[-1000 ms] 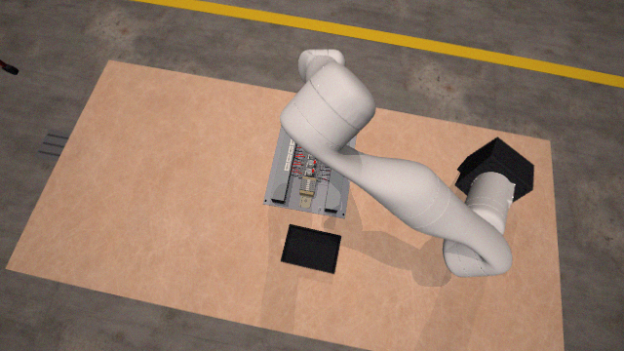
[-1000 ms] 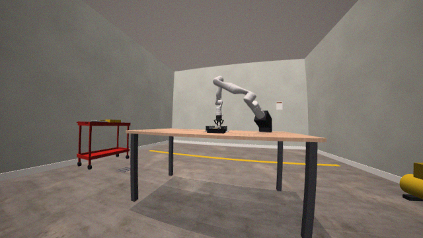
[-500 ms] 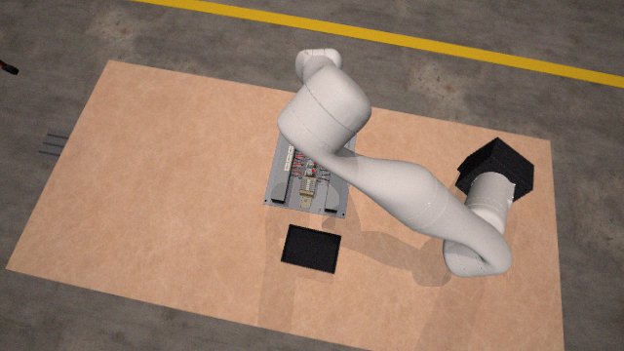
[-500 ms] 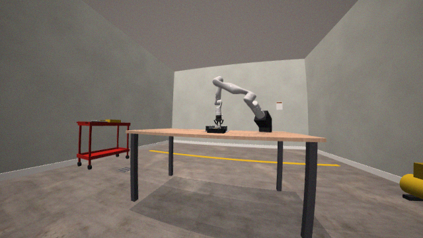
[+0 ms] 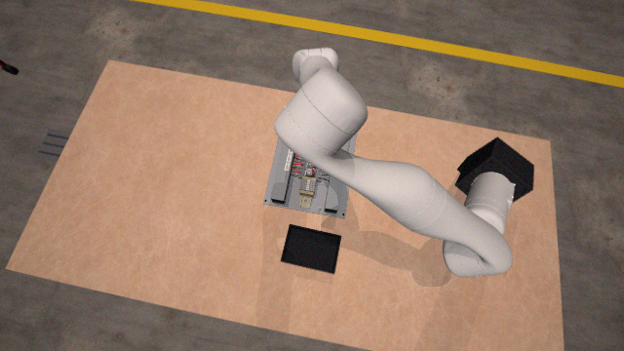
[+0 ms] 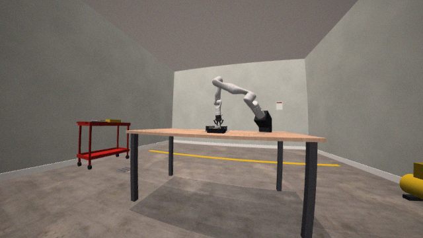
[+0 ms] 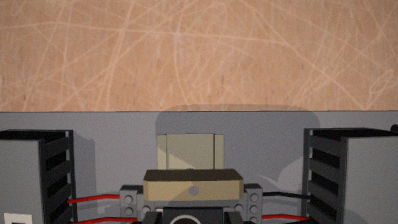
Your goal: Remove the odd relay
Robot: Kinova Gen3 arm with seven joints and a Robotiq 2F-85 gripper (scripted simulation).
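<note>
My gripper is now 10 mm above the dark relay. Round my hand: grey relay panel (40 mm behind, 100 mm to the left, 30 mm below); black parts tray (180 mm behind, 340 mm to the left, 40 mm below).
</note>
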